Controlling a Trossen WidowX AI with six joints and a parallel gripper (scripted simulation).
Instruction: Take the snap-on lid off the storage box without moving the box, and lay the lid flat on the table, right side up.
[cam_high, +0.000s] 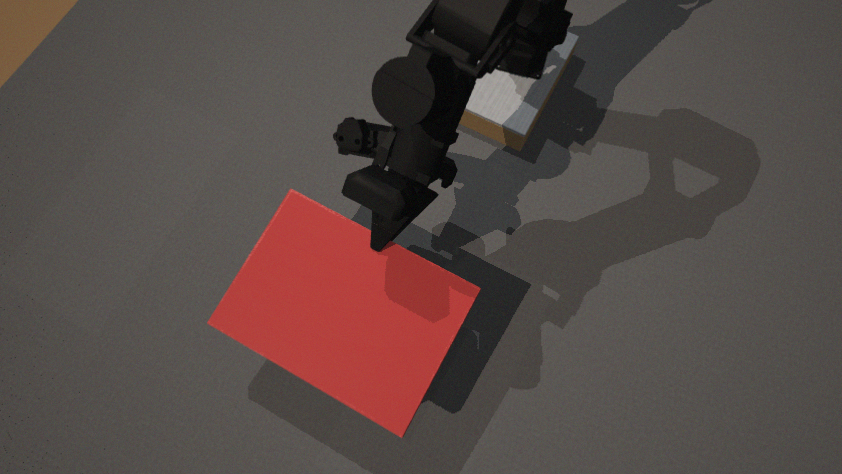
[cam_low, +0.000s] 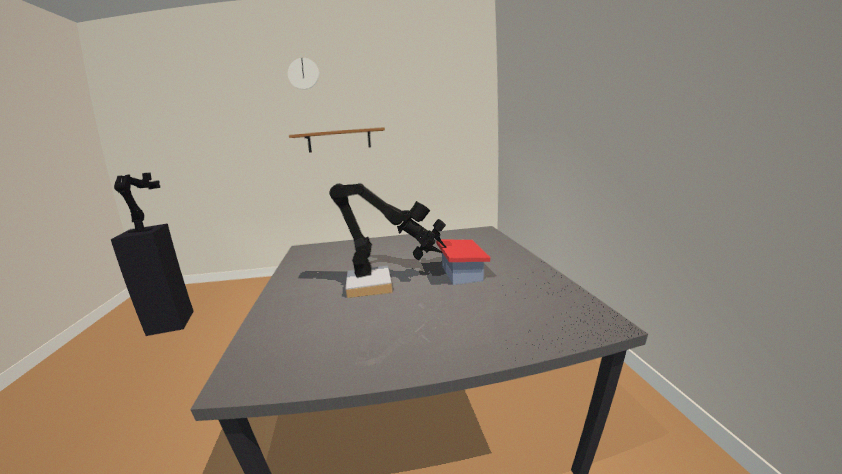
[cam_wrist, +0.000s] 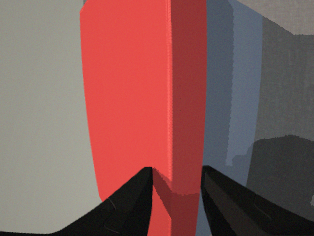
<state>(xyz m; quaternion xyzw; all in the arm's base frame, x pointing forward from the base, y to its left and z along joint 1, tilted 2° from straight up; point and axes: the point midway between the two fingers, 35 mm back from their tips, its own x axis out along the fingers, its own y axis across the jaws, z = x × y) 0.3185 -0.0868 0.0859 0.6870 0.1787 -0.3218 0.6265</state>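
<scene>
The red lid lies 7 cm ahead of my gripper tip and 2 cm to the right of it. The rest, counted from my gripper tip: grey-blue storage box: 7 cm ahead, 2 cm to the right, 6 cm below.
</scene>
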